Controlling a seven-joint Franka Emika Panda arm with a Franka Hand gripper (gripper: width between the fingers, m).
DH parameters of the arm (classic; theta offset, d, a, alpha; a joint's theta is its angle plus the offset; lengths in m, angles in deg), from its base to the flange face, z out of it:
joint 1: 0 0.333 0 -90
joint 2: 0 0 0 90
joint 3: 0 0.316 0.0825 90
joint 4: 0 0 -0.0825 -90
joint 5: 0 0.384 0 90
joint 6: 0 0 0.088 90
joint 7: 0 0.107 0 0
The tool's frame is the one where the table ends.
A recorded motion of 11 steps. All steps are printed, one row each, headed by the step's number.
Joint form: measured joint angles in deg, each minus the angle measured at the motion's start. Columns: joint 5, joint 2, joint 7, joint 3, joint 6, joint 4, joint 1.
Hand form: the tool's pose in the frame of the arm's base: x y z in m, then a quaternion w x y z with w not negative. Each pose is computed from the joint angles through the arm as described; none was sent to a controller.
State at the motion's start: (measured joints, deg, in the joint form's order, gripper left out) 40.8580 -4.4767 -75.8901 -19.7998 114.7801 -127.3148 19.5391
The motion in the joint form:
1: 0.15 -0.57 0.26 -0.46 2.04 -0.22 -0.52
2: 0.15 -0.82 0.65 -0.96 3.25 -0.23 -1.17
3: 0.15 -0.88 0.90 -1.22 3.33 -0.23 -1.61
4: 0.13 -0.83 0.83 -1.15 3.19 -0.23 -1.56
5: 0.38 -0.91 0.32 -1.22 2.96 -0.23 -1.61
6: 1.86 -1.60 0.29 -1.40 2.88 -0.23 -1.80
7: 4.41 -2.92 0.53 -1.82 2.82 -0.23 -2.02
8: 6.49 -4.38 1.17 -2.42 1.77 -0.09 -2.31
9: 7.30 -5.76 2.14 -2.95 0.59 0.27 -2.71
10: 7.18 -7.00 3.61 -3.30 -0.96 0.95 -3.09
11: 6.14 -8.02 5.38 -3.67 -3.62 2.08 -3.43
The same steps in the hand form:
1: 0.5080 0.0238 0.4131 0.28131 -0.84587 -0.42503 -0.15725
2: 0.5100 0.0116 0.4160 0.27280 -0.85328 -0.41157 -0.16764
3: 0.5101 0.0052 0.4166 0.27177 -0.85664 -0.40438 -0.16965
4: 0.5100 0.0065 0.4160 0.27262 -0.85582 -0.40611 -0.16828
5: 0.5096 0.0059 0.4166 0.27446 -0.85377 -0.40833 -0.17034
6: 0.5091 0.0034 0.4232 0.28172 -0.85293 -0.39950 -0.18317
7: 0.5079 -0.0013 0.4357 0.29419 -0.85146 -0.38215 -0.20599
8: 0.5050 -0.0071 0.4494 0.31035 -0.84860 -0.36558 -0.22339
9: 0.5019 -0.0139 0.4633 0.32036 -0.84675 -0.35404 -0.23462
10: 0.4989 -0.0191 0.4778 0.32763 -0.84571 -0.34691 -0.23892
11: 0.4952 -0.0232 0.4927 0.33526 -0.84453 -0.34611 -0.23360

